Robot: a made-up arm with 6 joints.
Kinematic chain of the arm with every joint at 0, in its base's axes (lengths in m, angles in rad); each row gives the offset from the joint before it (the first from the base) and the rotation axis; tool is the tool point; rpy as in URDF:
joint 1: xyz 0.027 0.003 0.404 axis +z
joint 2: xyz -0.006 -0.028 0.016 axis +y
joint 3: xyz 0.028 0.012 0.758 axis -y
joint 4: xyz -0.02 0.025 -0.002 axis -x
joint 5: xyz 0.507 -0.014 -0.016 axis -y
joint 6: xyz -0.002 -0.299 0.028 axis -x
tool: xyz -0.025 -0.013 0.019 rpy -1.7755 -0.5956 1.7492
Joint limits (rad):
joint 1: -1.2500..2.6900
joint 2: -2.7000..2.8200
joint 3: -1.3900..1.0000
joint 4: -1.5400..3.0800
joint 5: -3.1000..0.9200
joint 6: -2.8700..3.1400
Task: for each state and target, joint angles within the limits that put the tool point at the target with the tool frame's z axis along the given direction. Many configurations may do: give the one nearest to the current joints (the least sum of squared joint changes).
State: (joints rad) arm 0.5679 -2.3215 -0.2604 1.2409 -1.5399 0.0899
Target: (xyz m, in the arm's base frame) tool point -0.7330 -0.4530 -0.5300 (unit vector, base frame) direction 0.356 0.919 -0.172
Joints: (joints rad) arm 0.5658 -2.7000 0.3454 1.5029 -0.8035 -0.0379
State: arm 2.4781 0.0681 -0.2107 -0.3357 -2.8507 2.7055
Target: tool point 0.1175 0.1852 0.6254 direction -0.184 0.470 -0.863
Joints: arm 2.6347 0.2196 -1.2985 -0.7216 -2.4726 2.7085
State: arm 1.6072 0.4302 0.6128 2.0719 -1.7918 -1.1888
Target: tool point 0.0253 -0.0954 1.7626 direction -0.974 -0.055 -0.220
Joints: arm 1.5506 -0.2447 0.6360 1.5037 -1.4524 -1.3179
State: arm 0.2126 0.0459 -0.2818 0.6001 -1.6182 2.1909
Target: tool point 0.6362 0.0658 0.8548 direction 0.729 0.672 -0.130
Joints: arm 0.5340 0.1288 -0.7111 0.4635 -2.2643 2.2090
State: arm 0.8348 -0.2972 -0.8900 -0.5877 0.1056 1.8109
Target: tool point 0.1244 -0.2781 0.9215 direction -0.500 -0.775 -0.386
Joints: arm 0.8401 -0.9663 -0.6164 -0.4651 0.0758 1.7771
